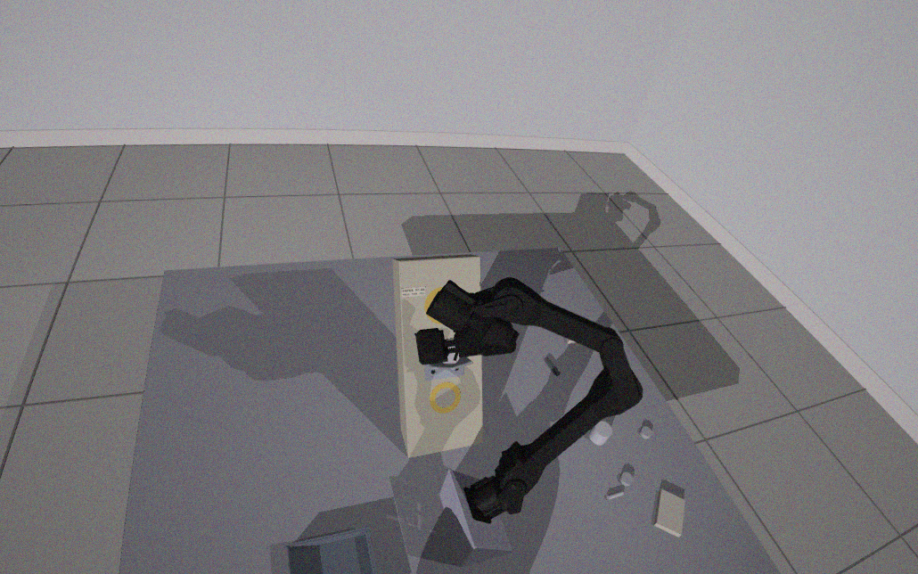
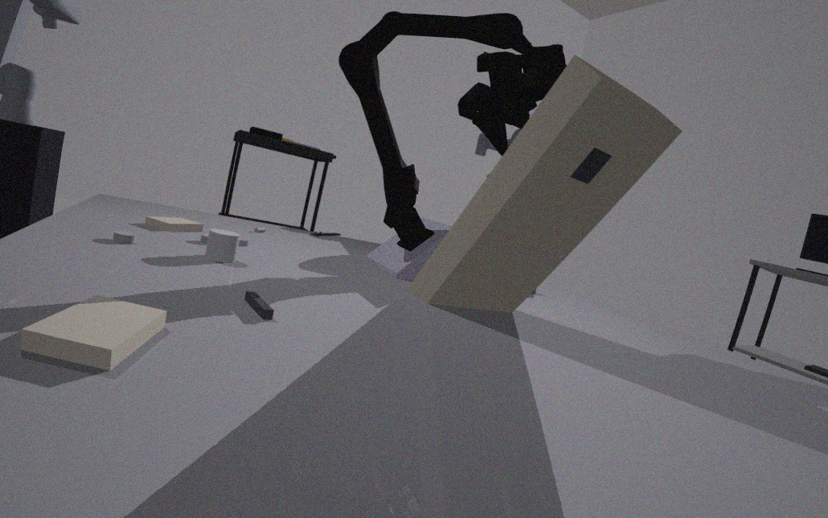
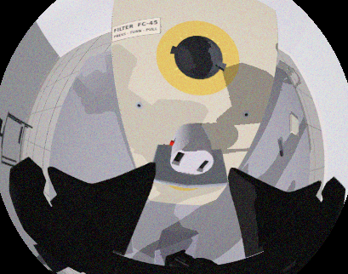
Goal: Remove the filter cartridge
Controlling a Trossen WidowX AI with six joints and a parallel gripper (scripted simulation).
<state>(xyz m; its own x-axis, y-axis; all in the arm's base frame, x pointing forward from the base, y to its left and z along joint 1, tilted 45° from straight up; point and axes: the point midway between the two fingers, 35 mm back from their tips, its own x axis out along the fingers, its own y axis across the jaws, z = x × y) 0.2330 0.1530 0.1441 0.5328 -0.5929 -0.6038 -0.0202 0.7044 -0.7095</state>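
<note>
My gripper tip is 20 mm short of the round white filter cartridge and 40 mm above it. The rest, counted from my gripper tip: grey tray 320 mm behind, 270 mm to the left, 240 mm below; dark bar 90 mm ahead, 360 mm to the right, 240 mm below.
</note>
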